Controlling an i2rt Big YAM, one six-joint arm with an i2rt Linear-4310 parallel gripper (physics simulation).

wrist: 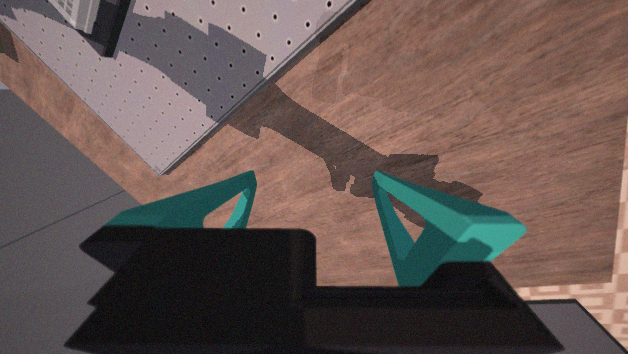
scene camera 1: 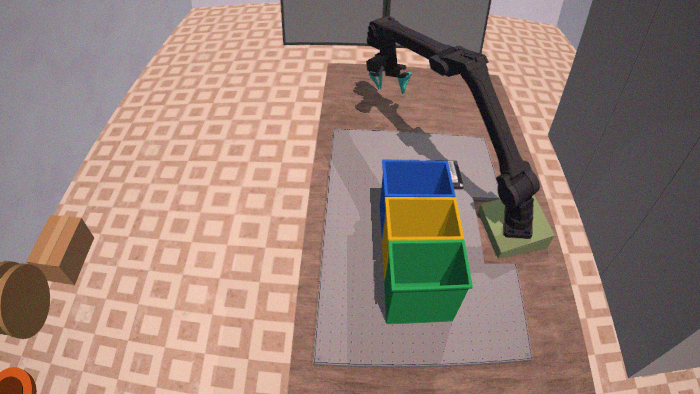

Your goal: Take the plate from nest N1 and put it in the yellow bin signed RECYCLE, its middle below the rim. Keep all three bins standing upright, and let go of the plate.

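Frame: origin at the arm's base, x ahead, y left, z up, level; metres.
Seen in the pictures: gripper, fingertip midpoint: (wrist: 314, 177) (scene camera 1: 391, 91); arm's base, link origin: (scene camera 1: 518, 221).
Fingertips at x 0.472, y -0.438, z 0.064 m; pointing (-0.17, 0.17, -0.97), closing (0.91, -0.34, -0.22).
Observation:
Offsets run from my fingertips to a thing's top centre. Level surfaces: height alone.
A pale plate with a gridded top {0.074 m down, 0.201 m back, 0.279 m left} (scene camera 1: 453, 171) (wrist: 82, 16) sits in a dark nest {0.086 m down, 0.201 m back, 0.279 m left} (scene camera 1: 459, 183) (wrist: 116, 30) beside the blue bin's back right corner; the blue bin hides part of it in the scene view, and the wrist view cuts it off at the top left. No nest label is readable. The yellow bin {0.079 m up, 0.182 m back, 0.616 m left} (scene camera 1: 424, 218) stands upright between the blue bin {0.079 m up, 0.149 m back, 0.488 m left} (scene camera 1: 417, 178) and the green bin {0.079 m up, 0.215 m back, 0.745 m left} (scene camera 1: 425, 306), both upright; its sign does not show. My gripper (scene camera 1: 391, 91) (wrist: 314, 177) is open and empty, pointing down above the wooden table beyond the mat, well away from the plate.
A grey perforated mat {0.100 m down} (scene camera 1: 425, 345) (wrist: 165, 107) lies on the wooden table {0.113 m down} (scene camera 1: 345, 107) (wrist: 500, 100) under the bins. The arm's green base block (scene camera 1: 525, 246) stands right of the bins. A dark cabinet (scene camera 1: 635, 150) rises at the right. A cardboard box (scene camera 1: 57, 242) is on the floor at left.

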